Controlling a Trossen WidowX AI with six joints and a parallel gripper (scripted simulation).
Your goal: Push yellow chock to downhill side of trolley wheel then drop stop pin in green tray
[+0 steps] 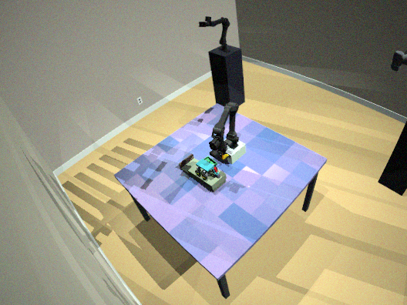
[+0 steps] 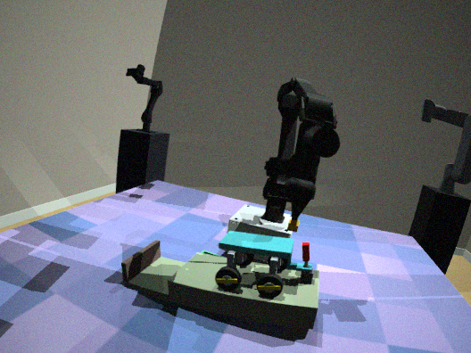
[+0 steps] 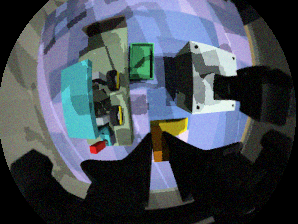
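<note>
Now: gripper tip 110 mm short of the red-headed stop pin, 50 mm to the right of it and 50 mm above it. Also, from my gripper tip: yellow chock 20 mm behind, 10 mm below; then trolley 130 mm ahead, 40 mm to the right, 60 mm below; then pale green ramp 130 mm ahead, 50 mm to the right, 130 mm below.
</note>
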